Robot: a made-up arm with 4 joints. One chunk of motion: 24 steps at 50 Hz.
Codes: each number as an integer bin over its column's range. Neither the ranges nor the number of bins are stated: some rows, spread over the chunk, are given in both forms.
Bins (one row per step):
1: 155 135 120 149 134 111
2: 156 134 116 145 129 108
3: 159 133 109 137 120 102
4: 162 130 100 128 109 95
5: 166 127 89 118 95 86
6: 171 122 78 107 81 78
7: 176 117 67 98 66 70
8: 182 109 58 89 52 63
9: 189 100 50 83 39 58
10: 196 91 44 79 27 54
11: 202 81 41 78 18 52
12: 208 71 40 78 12 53
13: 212 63 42 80 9 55
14: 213 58 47 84 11 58
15: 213 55 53 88 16 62
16: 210 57 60 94 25 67
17: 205 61 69 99 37 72
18: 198 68 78 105 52 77
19: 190 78 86 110 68 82
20: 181 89 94 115 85 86
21: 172 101 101 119 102 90
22: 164 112 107 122 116 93
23: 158 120 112 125 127 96
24: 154 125 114 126 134 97
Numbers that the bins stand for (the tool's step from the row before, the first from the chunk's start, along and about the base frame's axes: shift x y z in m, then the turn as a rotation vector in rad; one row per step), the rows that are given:
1: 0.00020 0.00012 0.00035 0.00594 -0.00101 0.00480
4: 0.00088 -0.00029 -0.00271 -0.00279 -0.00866 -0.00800
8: 0.00284 -0.00202 -0.00913 -0.01900 -0.02609 -0.03360
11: 0.00480 -0.00433 -0.01173 -0.02358 -0.03649 -0.04240
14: 0.00588 -0.00622 -0.01081 -0.02108 -0.03864 -0.03760
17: 0.00510 -0.00598 -0.00745 -0.01485 -0.03068 -0.02640
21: 0.00186 -0.00268 -0.00255 -0.00653 -0.01080 -0.01200
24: 0.00010 -0.00071 -0.00056 -0.00362 -0.00101 -0.00640
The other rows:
2: 0.00029 0.00004 -0.00026 0.00427 -0.00254 0.00240
3: 0.00059 -0.00005 -0.00133 0.00095 -0.00529 -0.00240
5: 0.00127 -0.00054 -0.00439 -0.00695 -0.01294 -0.01520
6: 0.00176 -0.00095 -0.00607 -0.01152 -0.01722 -0.02160
7: 0.00225 -0.00136 -0.00775 -0.01526 -0.02181 -0.02800
9: 0.00353 -0.00276 -0.01035 -0.02150 -0.03007 -0.03760
10: 0.00422 -0.00351 -0.01127 -0.02316 -0.03374 -0.04080
12: 0.00539 -0.00515 -0.01188 -0.02358 -0.03833 -0.04160
13: 0.00578 -0.00581 -0.01158 -0.02275 -0.03925 -0.04000
15: 0.00588 -0.00647 -0.00989 -0.01942 -0.03711 -0.03440
16: 0.00559 -0.00631 -0.00882 -0.01693 -0.03435 -0.03040
18: 0.00441 -0.00540 -0.00607 -0.01235 -0.02609 -0.02240
19: 0.00363 -0.00458 -0.00485 -0.01027 -0.02120 -0.01840
20: 0.00275 -0.00367 -0.00362 -0.00820 -0.01600 -0.01520
22: 0.00108 -0.00178 -0.00164 -0.00529 -0.00652 -0.00960
23: 0.00049 -0.00112 -0.00087 -0.00404 -0.00315 -0.00720

